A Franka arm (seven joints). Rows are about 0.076 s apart.
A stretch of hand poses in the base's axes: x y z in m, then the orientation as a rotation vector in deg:
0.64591 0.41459 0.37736 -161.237 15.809 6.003
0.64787 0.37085 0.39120 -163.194 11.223 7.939
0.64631 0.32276 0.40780 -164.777 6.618 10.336
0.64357 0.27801 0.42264 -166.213 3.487 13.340
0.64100 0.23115 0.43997 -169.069 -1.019 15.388
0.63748 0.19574 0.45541 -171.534 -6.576 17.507
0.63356 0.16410 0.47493 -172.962 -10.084 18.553
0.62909 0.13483 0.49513 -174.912 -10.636 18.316
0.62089 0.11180 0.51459 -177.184 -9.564 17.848
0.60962 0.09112 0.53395 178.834 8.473 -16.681
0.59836 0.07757 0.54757 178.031 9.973 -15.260
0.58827 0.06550 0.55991 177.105 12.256 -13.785
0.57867 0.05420 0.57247 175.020 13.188 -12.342
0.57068 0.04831 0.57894 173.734 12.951 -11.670
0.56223 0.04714 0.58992 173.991 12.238 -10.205
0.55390 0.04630 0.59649 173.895 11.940 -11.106
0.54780 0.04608 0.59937 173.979 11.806 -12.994
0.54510 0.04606 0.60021 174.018 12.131 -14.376
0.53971 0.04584 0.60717 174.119 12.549 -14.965
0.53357 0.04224 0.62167 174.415 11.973 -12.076
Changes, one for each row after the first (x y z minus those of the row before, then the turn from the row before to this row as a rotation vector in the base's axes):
0.00196 -0.04374 0.01384 -1.430 0.918 3.515
-0.00156 -0.04809 0.01660 -1.205 1.218 3.496
-0.00274 -0.04475 0.01484 -1.323 1.749 2.505
-0.00257 -0.04686 0.01733 -2.698 0.920 3.418
-0.00352 -0.03541 0.01544 -2.427 0.902 4.006
-0.00392 -0.03164 0.01952 -1.468 0.375 2.460
-0.00447 -0.02927 0.02020 -1.883 -0.414 0.475
-0.00820 -0.02303 0.01946 -2.188 -0.554 -0.563
-0.01127 -0.02068 0.01936 -1.872 -0.933 -0.574
-0.01126 -0.01355 0.01362 -0.712 -0.896 1.060
-0.01009 -0.01207 0.01234 -0.716 -0.930 1.579
-0.00960 -0.01130 0.01256 -1.990 -0.963 0.874
-0.00799 -0.00589 0.00647 -1.313 -0.483 0.016
-0.00845 -0.00117 0.01098 0.157 -0.979 -0.439
-0.00833 -0.00084 0.00657 -0.115 0.578 -0.214
-0.00610 -0.00022 0.00288 0.110 1.235 -0.161
-0.00270 -0.00002 0.00084 0.119 0.917 0.157
-0.00539 -0.00022 0.00696 0.172 0.401 0.236
-0.00614 -0.00360 0.01450 0.141 -1.904 -0.311

